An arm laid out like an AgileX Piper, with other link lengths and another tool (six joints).
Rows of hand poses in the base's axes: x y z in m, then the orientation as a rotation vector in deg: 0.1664 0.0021 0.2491 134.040 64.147 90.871; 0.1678 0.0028 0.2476 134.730 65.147 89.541; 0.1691 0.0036 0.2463 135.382 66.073 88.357; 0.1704 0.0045 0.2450 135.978 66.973 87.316; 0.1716 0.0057 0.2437 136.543 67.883 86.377; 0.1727 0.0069 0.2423 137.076 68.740 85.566; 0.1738 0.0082 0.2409 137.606 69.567 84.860; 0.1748 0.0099 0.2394 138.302 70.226 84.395; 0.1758 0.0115 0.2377 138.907 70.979 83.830; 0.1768 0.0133 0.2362 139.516 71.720 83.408; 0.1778 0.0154 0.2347 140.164 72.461 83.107; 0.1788 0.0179 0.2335 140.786 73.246 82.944; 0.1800 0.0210 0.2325 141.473 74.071 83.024; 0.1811 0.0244 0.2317 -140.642 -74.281 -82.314; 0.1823 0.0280 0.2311 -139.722 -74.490 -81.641
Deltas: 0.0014 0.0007 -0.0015 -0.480 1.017 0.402; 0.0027 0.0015 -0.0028 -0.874 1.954 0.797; 0.0040 0.0024 -0.0041 -1.200 2.809 1.213; 0.0052 0.0036 -0.0054 -1.473 3.614 1.666; 0.0063 0.0048 -0.0068 -1.675 4.350 2.116; 0.0074 0.0061 -0.0082 -1.805 5.044 2.577; 0.0084 0.0078 -0.0097 -1.673 5.728 3.014; 0.0094 0.0094 -0.0114 -1.655 6.405 3.477; 0.0104 0.0112 -0.0129 -1.543 7.034 3.972; 0.0114 0.0133 -0.0144 -1.328 7.642 4.505; 0.0124 0.0158 -0.0156 -1.044 8.194 5.102; 0.0136 0.0189 -0.0166 -0.571 8.705 5.798; 0.0147 0.0223 -0.0174 -0.126 9.170 6.587; 0.0159 0.0259 -0.0180 0.337 9.598 7.413
